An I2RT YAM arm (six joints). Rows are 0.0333 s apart.
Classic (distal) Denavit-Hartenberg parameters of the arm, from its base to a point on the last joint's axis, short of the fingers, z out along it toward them. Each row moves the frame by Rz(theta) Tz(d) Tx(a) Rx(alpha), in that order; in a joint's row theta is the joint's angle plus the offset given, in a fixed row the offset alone. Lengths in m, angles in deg.
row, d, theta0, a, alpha
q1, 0.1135, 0, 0.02, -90
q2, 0, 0, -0.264, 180
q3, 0, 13.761, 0.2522, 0
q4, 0, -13.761, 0.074, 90
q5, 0, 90, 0, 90
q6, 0.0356, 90, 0, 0
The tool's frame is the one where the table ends.
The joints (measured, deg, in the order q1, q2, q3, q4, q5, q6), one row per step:
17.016 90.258 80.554 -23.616 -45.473 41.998
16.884 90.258 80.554 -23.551 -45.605 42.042
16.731 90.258 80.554 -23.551 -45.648 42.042
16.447 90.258 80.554 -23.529 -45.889 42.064
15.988 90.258 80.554 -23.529 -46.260 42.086
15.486 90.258 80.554 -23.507 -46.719 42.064
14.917 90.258 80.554 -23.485 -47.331 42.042
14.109 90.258 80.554 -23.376 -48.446 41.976
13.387 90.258 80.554 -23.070 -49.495 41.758
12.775 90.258 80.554 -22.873 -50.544 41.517
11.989 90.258 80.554 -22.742 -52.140 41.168
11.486 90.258 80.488 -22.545 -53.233 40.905
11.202 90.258 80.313 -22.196 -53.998 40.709
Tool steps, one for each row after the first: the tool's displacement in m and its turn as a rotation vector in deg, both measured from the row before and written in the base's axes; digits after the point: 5 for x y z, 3 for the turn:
0.00029 -0.00071 0.00013 0.104 -0.004 -0.039
0.00032 -0.00088 0.00001 0.023 0.007 -0.117
0.00053 -0.00157 0.00009 0.141 0.035 -0.091
0.00081 -0.00256 0.00009 0.203 0.076 -0.157
0.00086 -0.00279 0.00014 0.240 0.028 -0.110
0.00090 -0.00314 0.00018 0.321 0.048 -0.049
0.00118 -0.00438 0.00044 0.594 -0.009 0.150
0.00116 -0.00387 0.00070 0.549 -0.350 0.236
0.00081 -0.00327 0.00055 0.511 -0.273 0.355
0.00076 -0.00417 0.00060 0.745 -0.250 0.677
0.00048 -0.00265 0.00018 0.510 -0.241 0.505
0.00031 -0.00144 -0.00032 0.369 -0.264 0.425

